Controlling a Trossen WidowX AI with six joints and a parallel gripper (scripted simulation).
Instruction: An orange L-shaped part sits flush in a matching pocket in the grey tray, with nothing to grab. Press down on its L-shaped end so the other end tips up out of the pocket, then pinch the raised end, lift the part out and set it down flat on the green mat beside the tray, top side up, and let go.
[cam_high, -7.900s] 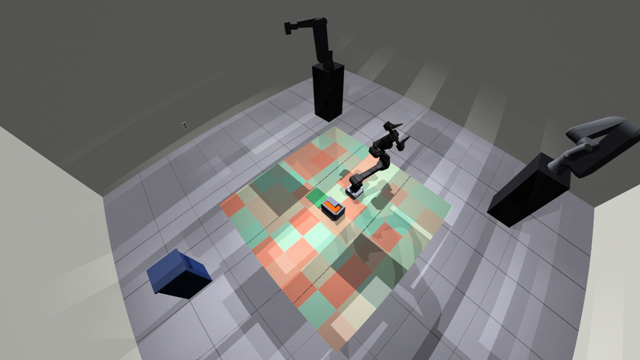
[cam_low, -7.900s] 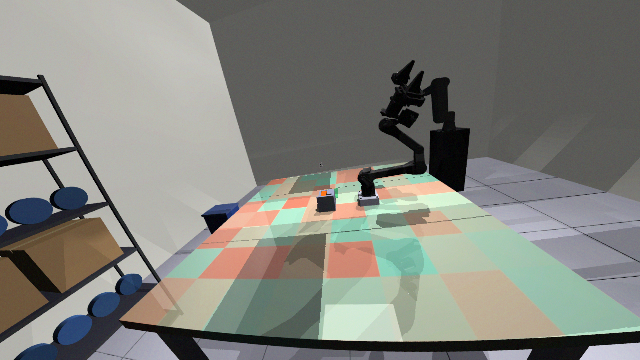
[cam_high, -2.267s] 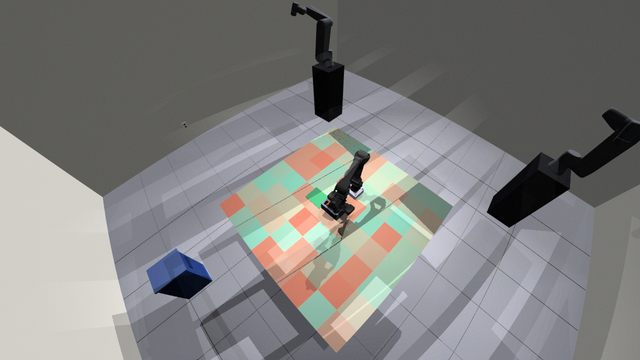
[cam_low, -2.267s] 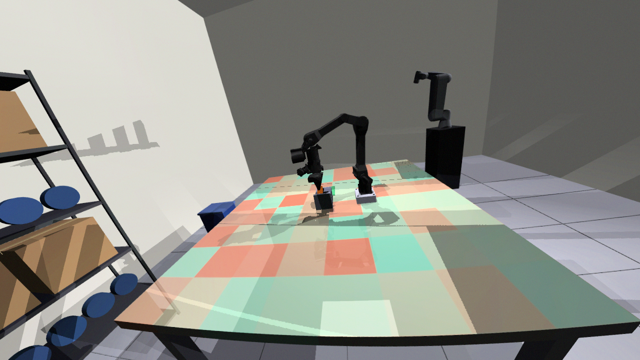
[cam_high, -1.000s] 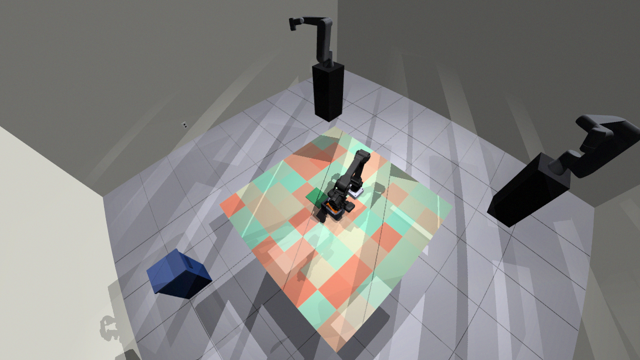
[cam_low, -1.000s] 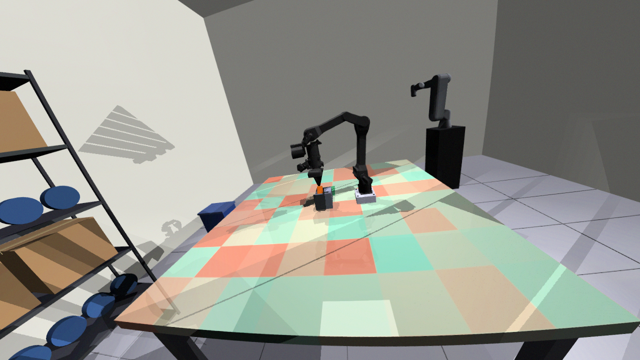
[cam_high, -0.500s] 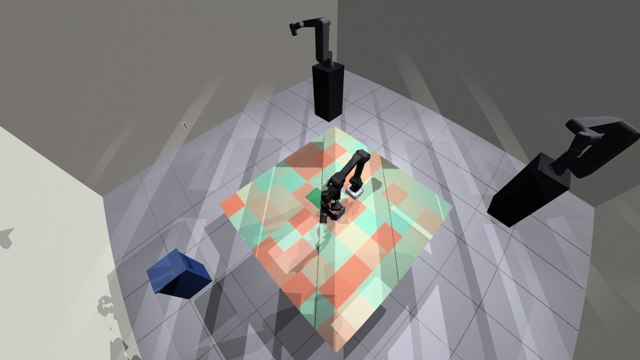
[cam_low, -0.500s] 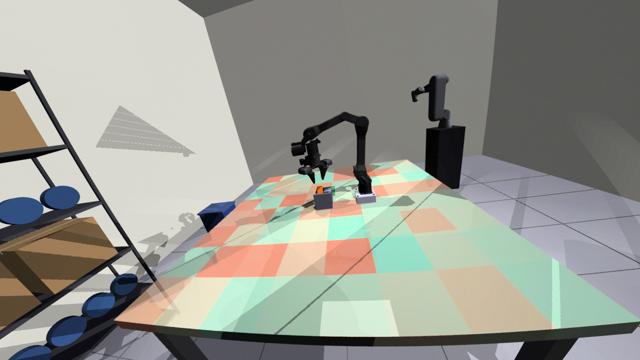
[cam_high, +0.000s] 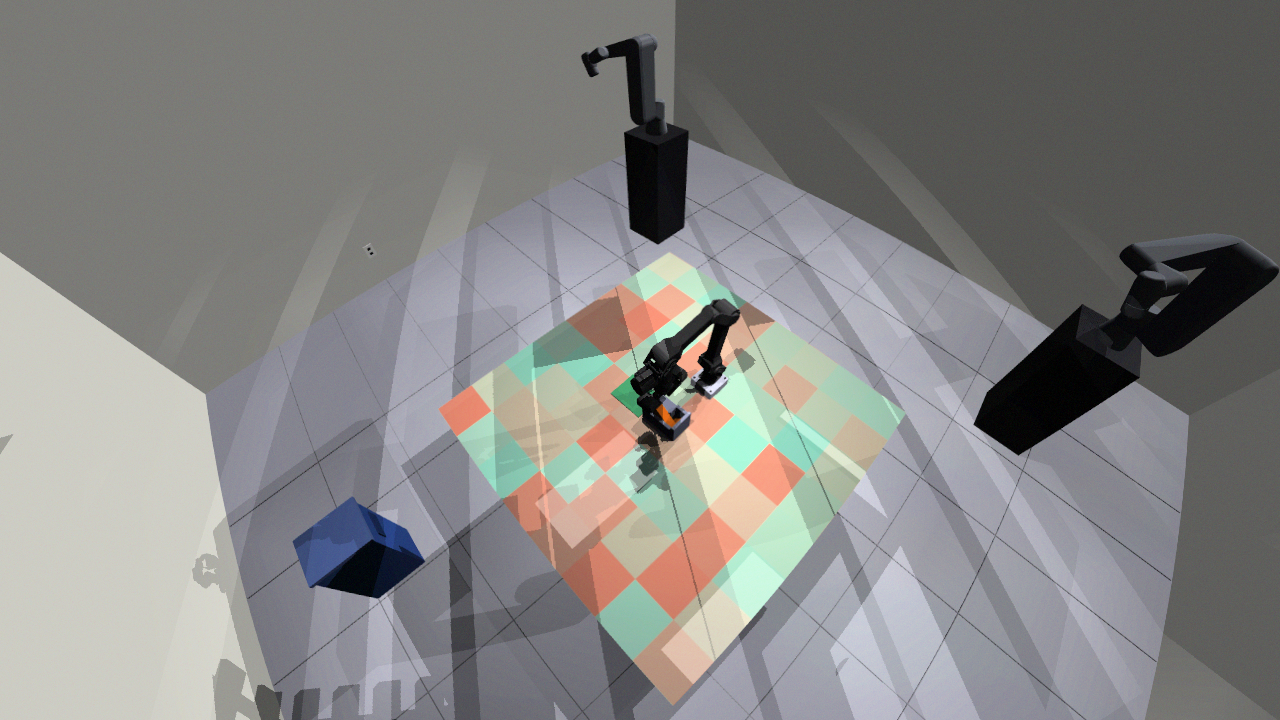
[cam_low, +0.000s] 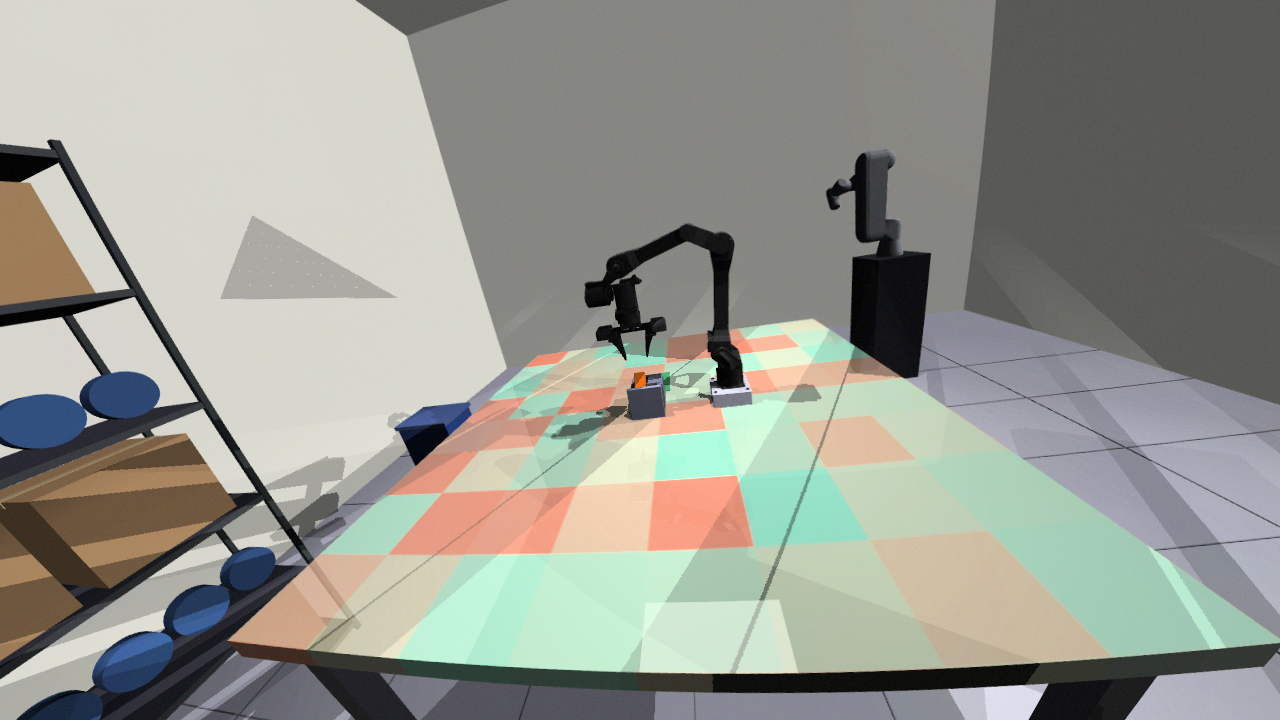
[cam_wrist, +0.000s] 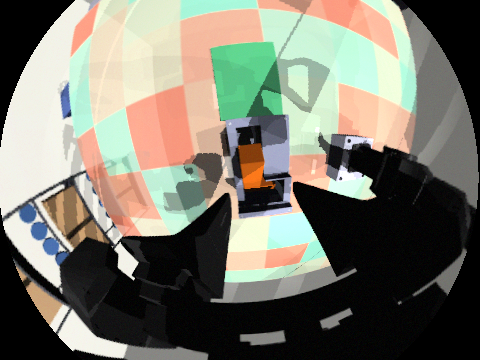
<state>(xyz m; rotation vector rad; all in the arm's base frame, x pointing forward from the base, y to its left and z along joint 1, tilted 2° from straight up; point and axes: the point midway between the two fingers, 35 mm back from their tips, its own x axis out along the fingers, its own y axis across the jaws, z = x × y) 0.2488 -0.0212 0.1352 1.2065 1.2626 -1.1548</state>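
Now: the orange L-shaped part 10 mm behind my gripper tip, 30 mm to the left of it and 100 mm below it. From my gripper tip the other things lie so: green mat 10 mm behind, 150 mm to the right, 160 mm below; then grey tray 10 mm behind, 10 mm to the left, 160 mm below.
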